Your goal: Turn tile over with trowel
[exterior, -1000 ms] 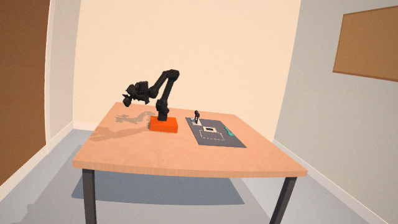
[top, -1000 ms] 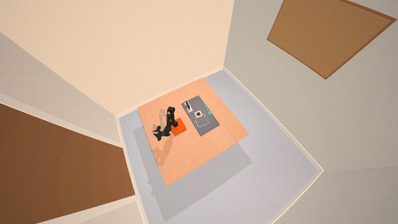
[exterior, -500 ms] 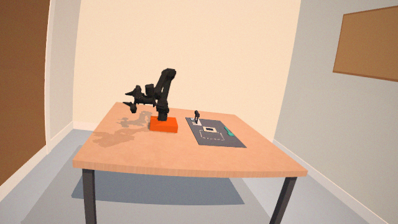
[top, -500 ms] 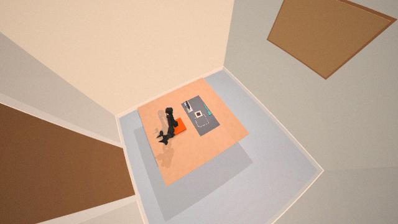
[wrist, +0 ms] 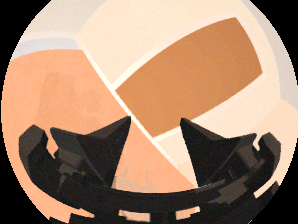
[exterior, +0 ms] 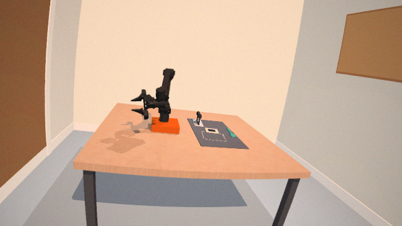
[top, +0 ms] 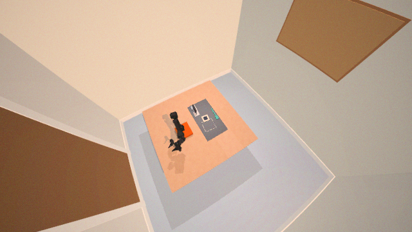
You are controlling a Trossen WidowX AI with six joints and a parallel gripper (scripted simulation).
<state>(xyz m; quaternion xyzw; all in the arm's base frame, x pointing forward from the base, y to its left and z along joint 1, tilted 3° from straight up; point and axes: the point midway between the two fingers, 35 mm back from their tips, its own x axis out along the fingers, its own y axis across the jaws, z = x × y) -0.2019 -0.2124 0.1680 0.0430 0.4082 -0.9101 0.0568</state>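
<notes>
My gripper tip is now 56 cm short of the small trowel, 39 cm to the right of it and 16 cm above it. From my gripper tip the other things lie so: white tile 62 cm ahead, 20 cm to the left, 19 cm below; then grey mat 64 cm ahead, 21 cm below, 20 cm to the left; then teal strip 78 cm ahead, 19 cm below, 17 cm to the left.
</notes>
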